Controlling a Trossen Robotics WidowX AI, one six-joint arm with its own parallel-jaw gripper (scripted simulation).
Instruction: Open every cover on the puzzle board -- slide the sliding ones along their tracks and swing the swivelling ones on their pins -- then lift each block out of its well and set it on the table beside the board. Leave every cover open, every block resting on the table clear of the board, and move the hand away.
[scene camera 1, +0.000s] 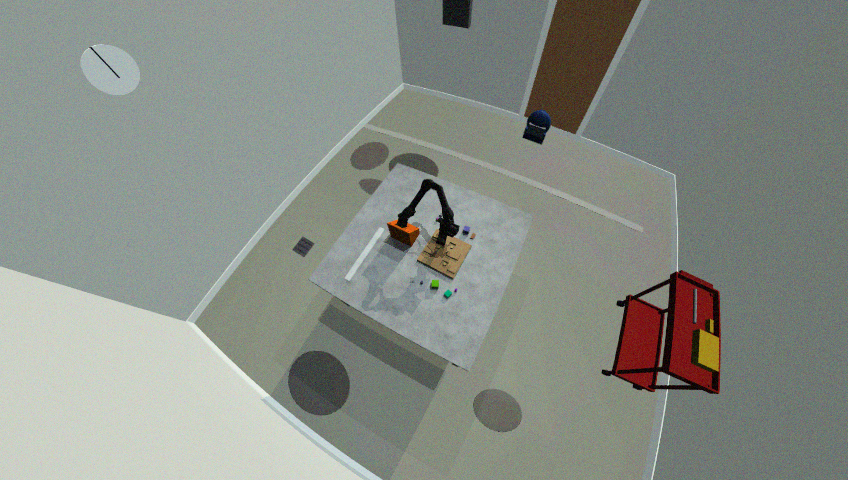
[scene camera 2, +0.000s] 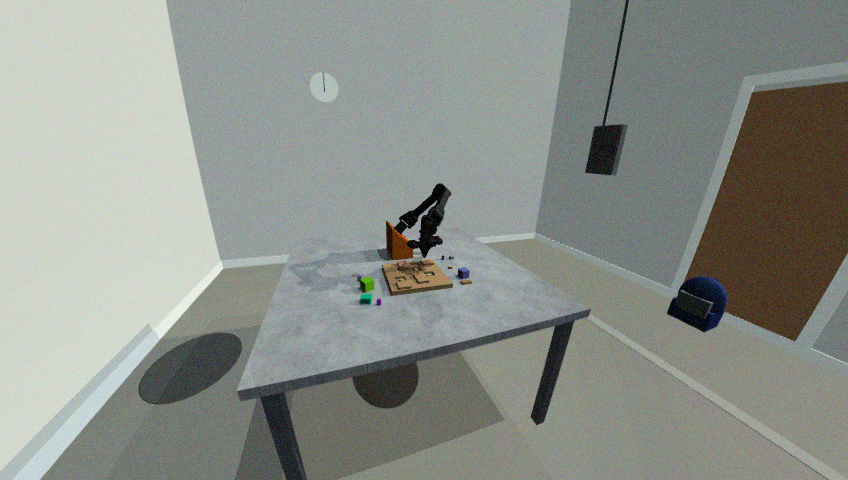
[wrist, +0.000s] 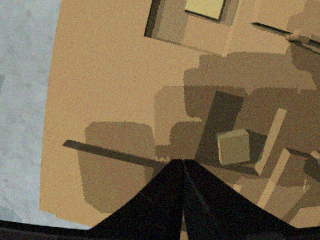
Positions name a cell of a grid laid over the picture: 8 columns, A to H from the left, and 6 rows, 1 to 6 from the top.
Labels:
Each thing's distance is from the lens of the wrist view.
gripper (wrist: E5): 0.10 m
tan puzzle board (wrist: E3): 0.15 m

